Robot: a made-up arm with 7 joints.
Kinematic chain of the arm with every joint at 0, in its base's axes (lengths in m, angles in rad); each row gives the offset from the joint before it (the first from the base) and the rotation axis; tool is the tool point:
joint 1: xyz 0 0 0.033 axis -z
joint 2: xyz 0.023 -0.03 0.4 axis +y
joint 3: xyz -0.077 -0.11 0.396 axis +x
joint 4: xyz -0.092 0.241 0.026 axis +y
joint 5: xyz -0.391 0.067 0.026 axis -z
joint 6: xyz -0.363 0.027 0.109 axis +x
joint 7: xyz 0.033 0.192 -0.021 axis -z
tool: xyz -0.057 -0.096 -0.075
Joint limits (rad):
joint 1: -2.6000..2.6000
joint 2: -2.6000..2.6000
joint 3: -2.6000..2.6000
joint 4: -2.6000..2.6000
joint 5: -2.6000..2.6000
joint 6: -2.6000..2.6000
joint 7: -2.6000..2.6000
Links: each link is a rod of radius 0.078 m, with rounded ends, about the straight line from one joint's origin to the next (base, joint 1, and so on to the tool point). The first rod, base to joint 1, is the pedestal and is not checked.
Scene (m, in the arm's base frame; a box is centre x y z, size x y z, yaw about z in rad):
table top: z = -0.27
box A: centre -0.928 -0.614 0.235 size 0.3 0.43 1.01 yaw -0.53
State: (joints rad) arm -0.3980 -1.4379 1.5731 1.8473 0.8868 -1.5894 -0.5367
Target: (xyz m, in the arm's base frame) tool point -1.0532 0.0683 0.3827
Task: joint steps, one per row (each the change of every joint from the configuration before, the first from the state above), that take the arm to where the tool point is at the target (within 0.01 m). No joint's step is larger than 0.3 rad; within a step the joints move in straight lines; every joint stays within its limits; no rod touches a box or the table.
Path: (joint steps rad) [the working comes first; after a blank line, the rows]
Joints at the target: 0.1343 -1.9514 0.9500 2.5601 1.0960 -1.5771 -0.7939
Straight joint move there: touches box A.

1: 0.0507 0.2955 -0.1882 0.2293 -0.2219 0.2138 0.0706
2: 0.0507 0.2954 -0.1882 0.2292 -0.2220 0.2137 0.0706
3: 0.0507 0.2955 -0.1882 0.2293 -0.2219 0.2138 0.0707
4: 0.0798 -0.2796 -0.0692 0.0162 -0.0176 -0.1535 -0.0770
5: 0.0799 -0.2796 -0.0692 0.0163 -0.0176 -0.1535 -0.0769
6: 0.0798 -0.2796 -0.0693 0.0162 -0.0176 -0.1535 -0.0770
7: 0.0798 -0.2796 -0.0692 0.0162 -0.0176 -0.1535 -0.0769
8: 0.0153 -0.0704 0.0546 -0.0100 0.2364 -0.0037 -0.0403
9: 0.0152 -0.0703 0.0546 -0.0099 0.2363 -0.0038 -0.0403
10: 0.0152 -0.0704 0.0546 -0.0100 0.2363 -0.0037 -0.0404
11: 0.0152 -0.0704 0.0546 -0.0100 0.2364 -0.0038 -0.0403

